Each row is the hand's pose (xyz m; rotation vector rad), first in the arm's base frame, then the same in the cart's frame.
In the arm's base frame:
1: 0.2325 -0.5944 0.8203 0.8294 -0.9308 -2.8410
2: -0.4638 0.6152 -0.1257 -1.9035 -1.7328 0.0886
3: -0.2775 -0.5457 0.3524 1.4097 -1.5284 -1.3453
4: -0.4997 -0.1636 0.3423 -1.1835 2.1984 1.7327
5: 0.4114 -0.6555 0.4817 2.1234 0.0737 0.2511
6: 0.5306 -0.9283 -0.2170 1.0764 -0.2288 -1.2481
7: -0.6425 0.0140 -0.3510 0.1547 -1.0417 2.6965
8: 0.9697 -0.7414 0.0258 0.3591 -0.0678 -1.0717
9: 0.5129 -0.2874 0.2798 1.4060 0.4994 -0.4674
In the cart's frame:
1: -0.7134 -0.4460 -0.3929 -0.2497 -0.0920 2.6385
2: -0.8227 1.1930 -0.0128 -1.5194 -0.9662 -0.4757
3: -1.1600 0.0729 -0.5054 1.3350 -1.2240 -2.4729
4: -1.1894 0.3797 -0.1883 -0.3333 1.3961 2.2388
5: -0.5887 -0.2867 -0.7237 2.8804 -0.4162 -0.2456
6: -0.6203 0.0232 -1.4164 1.6091 0.2502 -1.9017
7: -1.2554 1.0384 -0.4955 0.3071 -1.7784 1.7313
8: -0.1381 -0.1651 -1.2797 0.9787 0.5110 -1.5282
9: -0.3392 0.0595 -0.6565 2.2705 0.5922 -0.8162

